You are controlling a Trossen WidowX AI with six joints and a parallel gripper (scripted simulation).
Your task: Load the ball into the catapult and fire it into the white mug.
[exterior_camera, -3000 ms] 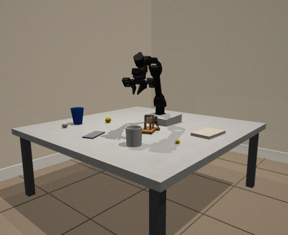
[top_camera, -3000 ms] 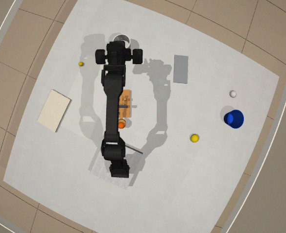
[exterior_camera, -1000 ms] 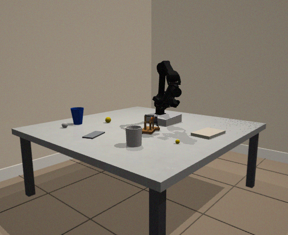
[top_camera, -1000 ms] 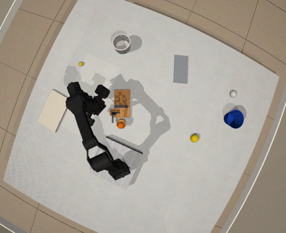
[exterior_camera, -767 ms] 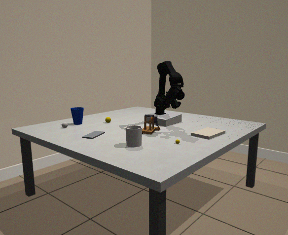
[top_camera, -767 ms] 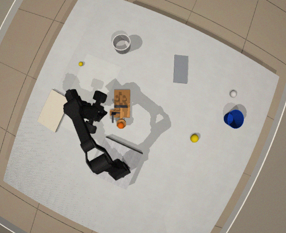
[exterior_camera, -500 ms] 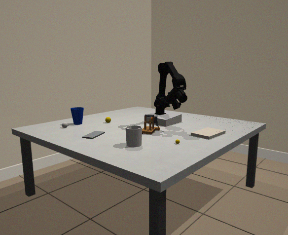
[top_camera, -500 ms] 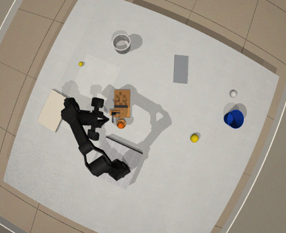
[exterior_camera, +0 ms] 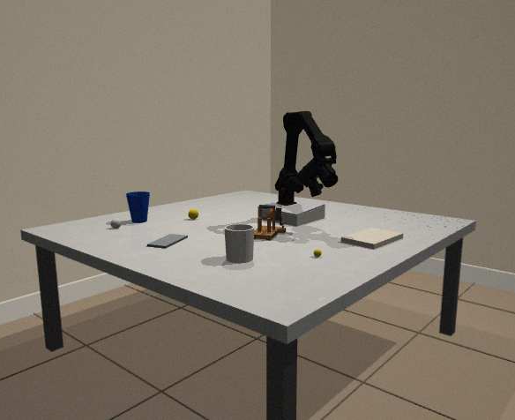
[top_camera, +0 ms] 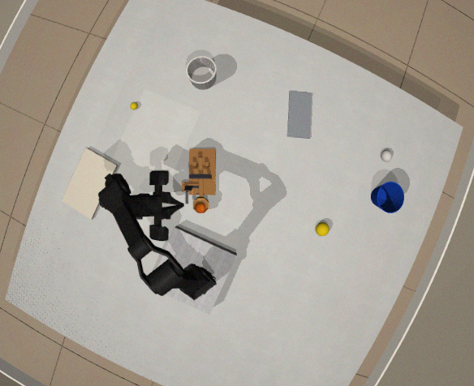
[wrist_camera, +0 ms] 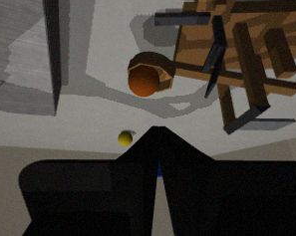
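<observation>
Right now my gripper tip is 10 mm short of the orange ball, 40 mm to the left of it and 70 mm above it. Also, from my gripper tip: beige pad: 140 mm behind, 310 mm to the left, 120 mm below; small yellow ball: 160 mm ahead, 330 mm to the left, 120 mm below; white mug: 360 mm ahead, 190 mm to the left, 100 mm below.
</observation>
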